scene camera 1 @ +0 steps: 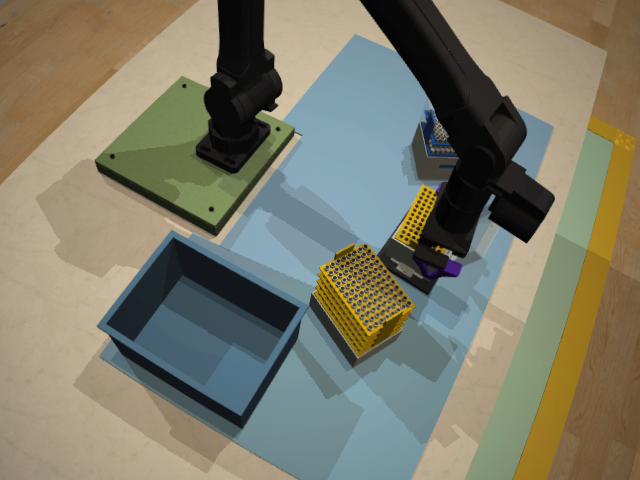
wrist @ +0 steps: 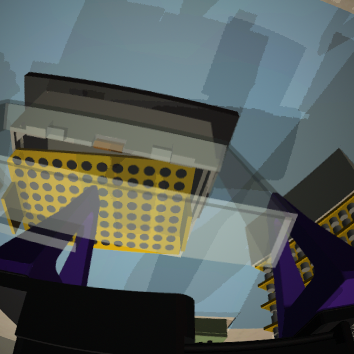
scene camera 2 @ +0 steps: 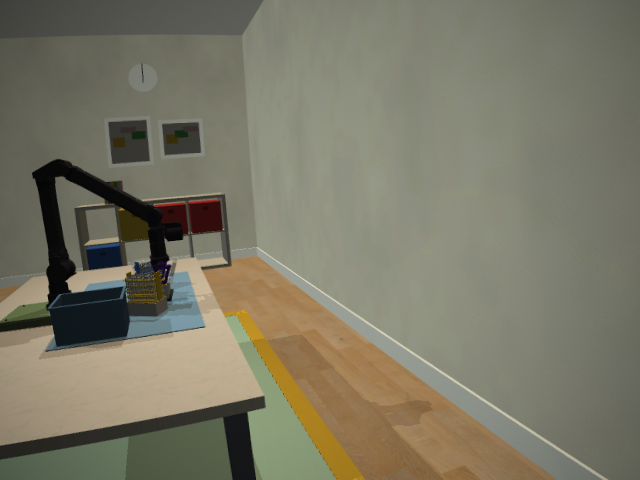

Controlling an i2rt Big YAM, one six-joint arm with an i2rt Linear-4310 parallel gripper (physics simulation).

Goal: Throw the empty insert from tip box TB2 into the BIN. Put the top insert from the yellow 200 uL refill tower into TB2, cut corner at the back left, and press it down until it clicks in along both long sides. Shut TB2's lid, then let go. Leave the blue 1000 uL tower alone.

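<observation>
My gripper (scene camera 1: 434, 232) (wrist: 184, 197) is open, pointing down over TB2, with its fingers spread along the box. TB2 (scene camera 1: 404, 260) (wrist: 222, 118) has a dark base, and its yellow perforated insert (scene camera 1: 416, 211) (wrist: 109, 159) has empty holes. TB2's clear lid (wrist: 250, 232) stands open; in the wrist view it crosses in front of the insert and the left finger. Whether a finger touches it I cannot tell. The yellow refill tower (scene camera 1: 364, 294) (scene camera 2: 144, 289) (wrist: 345, 215) holds several stacked, filled inserts. The BIN (scene camera 1: 175, 381) (scene camera 2: 93, 320) looks empty inside. The arm partly hides TB2.
The blue 1000 uL tower (scene camera 1: 434, 166) (scene camera 2: 138, 267) stands behind TB2, partly hidden by the arm. The yellow tower stands between TB2 and the BIN. The arm's green base plate (scene camera 1: 155, 134) (scene camera 2: 28, 312) is at the left. A blue mat (scene camera 1: 330, 439) lies under the boxes.
</observation>
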